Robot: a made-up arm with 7 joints.
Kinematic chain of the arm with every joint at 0, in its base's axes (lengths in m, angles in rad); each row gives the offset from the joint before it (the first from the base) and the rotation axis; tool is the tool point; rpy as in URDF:
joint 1: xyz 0.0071 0.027 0.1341 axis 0 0.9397 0.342
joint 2: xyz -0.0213 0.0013 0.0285 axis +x
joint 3: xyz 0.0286 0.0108 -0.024 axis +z
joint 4: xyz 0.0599 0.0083 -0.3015 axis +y
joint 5: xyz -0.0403 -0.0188 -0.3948 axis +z
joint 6: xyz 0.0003 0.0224 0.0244 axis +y
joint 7: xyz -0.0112 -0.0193 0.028 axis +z
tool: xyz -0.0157 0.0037 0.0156 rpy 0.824 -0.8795 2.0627
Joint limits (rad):
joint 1: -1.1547..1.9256
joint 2: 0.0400..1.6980
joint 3: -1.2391..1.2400
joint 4: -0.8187..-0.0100
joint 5: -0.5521..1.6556
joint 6: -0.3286..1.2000
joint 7: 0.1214..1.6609
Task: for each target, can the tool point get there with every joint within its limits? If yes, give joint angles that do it. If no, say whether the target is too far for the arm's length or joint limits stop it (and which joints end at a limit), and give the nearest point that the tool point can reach.
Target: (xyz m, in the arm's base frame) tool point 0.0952 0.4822 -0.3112
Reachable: yes | joints -0.0781 0.7202 0.8645 -0.1259 -0.1251 -0.0959 1.1294
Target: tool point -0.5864 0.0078 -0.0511
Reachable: yes | joints 1.6557 0.3087 -0.2682 -0.6615 -0.0531 0.3739 1.1711
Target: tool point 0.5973 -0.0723 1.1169
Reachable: no: too far | nearest point 0.4243 0.3992 0.4408 | short by 0.842 m
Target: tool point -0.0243 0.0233 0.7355
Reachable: no: joint limits stop it (at a limit: joint 1, joint 2, joint 4, joint 6, joint 7) | nearest point 0.0738 0.4876 0.5978 | short by 0.494 m
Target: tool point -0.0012 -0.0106 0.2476
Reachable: no: joint limits stop it (at a limit: joint 1, joint 3, joint 4, joint 5) | nearest point -0.5745 -0.0639 0.2376 | short by 0.576 m
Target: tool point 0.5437 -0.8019 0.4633
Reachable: no: too far | nearest point 0.5248 -0.2967 0.0670 | short by 0.642 m
